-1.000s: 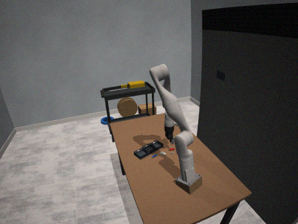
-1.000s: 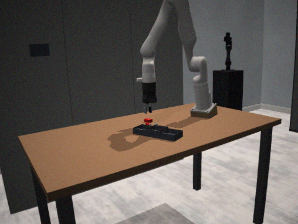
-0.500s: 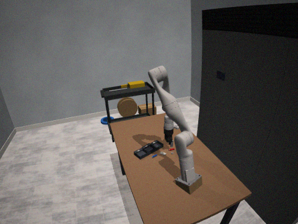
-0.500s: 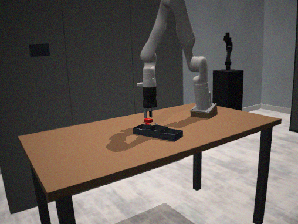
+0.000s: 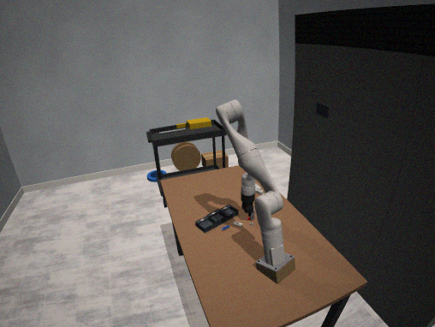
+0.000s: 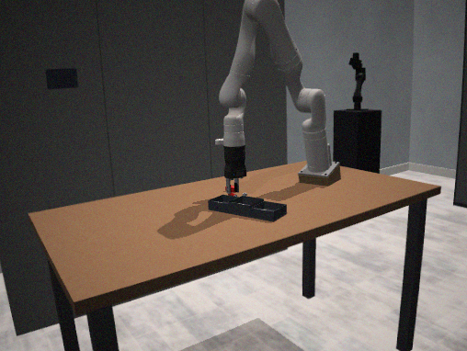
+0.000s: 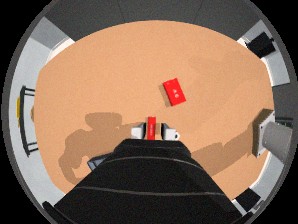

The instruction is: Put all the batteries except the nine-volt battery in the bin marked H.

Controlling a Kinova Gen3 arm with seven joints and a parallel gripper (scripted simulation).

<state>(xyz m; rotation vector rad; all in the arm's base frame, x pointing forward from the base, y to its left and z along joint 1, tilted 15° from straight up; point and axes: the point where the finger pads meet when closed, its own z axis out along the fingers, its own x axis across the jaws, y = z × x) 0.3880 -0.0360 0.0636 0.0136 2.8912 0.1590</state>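
Now: hand 3 cm above the red piece. The rest, counted from my hand: red nine-volt battery 8 cm to the right, 3 cm behind, 2 cm below; grey round piece 4 cm behind, 3 cm below, 2 cm to the left; white piece 9 cm to the left, 3 cm below, 2 cm behind.
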